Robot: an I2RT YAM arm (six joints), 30 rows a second.
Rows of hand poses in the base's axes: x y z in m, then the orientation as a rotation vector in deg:
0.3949 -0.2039 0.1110 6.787 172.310 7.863
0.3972 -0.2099 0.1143 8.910 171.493 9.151
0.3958 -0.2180 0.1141 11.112 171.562 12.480
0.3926 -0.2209 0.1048 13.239 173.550 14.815
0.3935 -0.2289 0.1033 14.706 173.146 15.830
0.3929 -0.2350 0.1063 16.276 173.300 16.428
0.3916 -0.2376 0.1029 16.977 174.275 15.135
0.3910 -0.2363 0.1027 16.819 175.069 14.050
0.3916 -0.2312 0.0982 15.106 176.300 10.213
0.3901 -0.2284 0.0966 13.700 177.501 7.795
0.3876 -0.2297 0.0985 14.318 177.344 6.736
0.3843 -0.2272 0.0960 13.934 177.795 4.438
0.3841 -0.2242 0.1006 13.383 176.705 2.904
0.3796 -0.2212 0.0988 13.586 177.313 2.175
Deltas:
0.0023 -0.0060 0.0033 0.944 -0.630 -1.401
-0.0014 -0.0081 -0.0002 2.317 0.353 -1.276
-0.0032 -0.0029 -0.0093 1.661 2.288 -1.039
0.0009 -0.0080 -0.0015 0.714 -0.169 -0.960
-0.0006 -0.0061 0.0030 0.457 0.399 -0.961
-0.0013 -0.0026 -0.0034 -0.790 1.032 -0.348
-0.0006 0.0013 -0.0002 -0.682 0.739 0.183
0.0006 0.0051 -0.0045 -2.482 0.956 1.160
-0.0015 0.0028 -0.0016 -1.532 1.038 0.982
-0.0025 -0.0013 0.0019 -0.680 -0.081 -0.421
-0.0033 0.0025 -0.0025 -1.458 0.456 0.257
-0.0002 0.0030 0.0046 -1.065 -1.087 0.257
-0.0045 0.0030 -0.0018 -0.426 0.647 -0.102

